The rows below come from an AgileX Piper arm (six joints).
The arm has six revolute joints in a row. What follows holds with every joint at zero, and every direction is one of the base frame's. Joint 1 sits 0.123 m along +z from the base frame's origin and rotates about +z. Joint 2 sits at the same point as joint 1 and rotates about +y. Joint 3 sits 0.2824 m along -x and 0.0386 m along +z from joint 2 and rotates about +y. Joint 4 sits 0.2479 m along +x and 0.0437 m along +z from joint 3 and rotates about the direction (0.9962, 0, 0.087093). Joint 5 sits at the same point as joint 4 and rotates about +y. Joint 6 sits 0.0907 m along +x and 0.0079 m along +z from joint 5 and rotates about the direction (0.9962, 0, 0.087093). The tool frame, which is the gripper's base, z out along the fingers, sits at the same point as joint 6; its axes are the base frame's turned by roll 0, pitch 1.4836 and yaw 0 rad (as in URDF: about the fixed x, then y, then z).
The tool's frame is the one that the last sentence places.
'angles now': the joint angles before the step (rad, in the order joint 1, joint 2, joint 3, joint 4, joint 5, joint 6). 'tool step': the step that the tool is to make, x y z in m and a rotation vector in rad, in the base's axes. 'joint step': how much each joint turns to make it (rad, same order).
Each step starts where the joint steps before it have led.
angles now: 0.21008, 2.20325, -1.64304, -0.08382, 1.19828, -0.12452
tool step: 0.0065, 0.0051, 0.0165, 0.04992, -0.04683, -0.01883
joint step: -0.00007, -0.01400, -0.04668, 0.04335, 0.00447, -0.00006
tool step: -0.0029, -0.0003, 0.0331, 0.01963, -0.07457, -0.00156
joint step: -0.00005, -0.07273, -0.00808, 0.00398, 0.00379, -0.00007
